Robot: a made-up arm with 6 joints.
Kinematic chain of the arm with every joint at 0, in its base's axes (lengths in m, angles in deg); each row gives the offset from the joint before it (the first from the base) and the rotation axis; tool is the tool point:
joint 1: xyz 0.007 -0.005 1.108 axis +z
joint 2: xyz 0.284 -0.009 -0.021 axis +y
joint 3: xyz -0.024 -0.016 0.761 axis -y
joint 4: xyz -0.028 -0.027 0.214 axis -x
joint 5: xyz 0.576 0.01 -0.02 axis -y
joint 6: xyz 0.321 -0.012 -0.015 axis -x
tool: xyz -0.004 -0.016 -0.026
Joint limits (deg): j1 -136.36..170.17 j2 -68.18..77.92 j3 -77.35..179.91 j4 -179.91..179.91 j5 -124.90..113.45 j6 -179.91..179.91
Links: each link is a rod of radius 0.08 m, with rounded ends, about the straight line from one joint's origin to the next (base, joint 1, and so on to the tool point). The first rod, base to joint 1, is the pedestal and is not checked.
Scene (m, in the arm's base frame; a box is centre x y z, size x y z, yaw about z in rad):
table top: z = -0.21
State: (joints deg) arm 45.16 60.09 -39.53 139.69 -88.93 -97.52
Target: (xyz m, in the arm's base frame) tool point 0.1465 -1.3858 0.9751
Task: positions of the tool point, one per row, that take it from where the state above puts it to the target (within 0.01 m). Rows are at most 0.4 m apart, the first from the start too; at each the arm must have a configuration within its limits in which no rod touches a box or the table.
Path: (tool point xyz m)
1: 1.2758 0.4048 0.9024
2: 1.3470 0.0721 0.9126
3: 1.3315 -0.2698 0.9230
4: 1.2294 -0.5986 0.9334
5: 1.0463 -0.8924 0.9438
6: 0.7936 -1.1316 0.9542
7: 0.4871 -1.3000 0.9647
8: 0.1464 -1.3858 0.9751

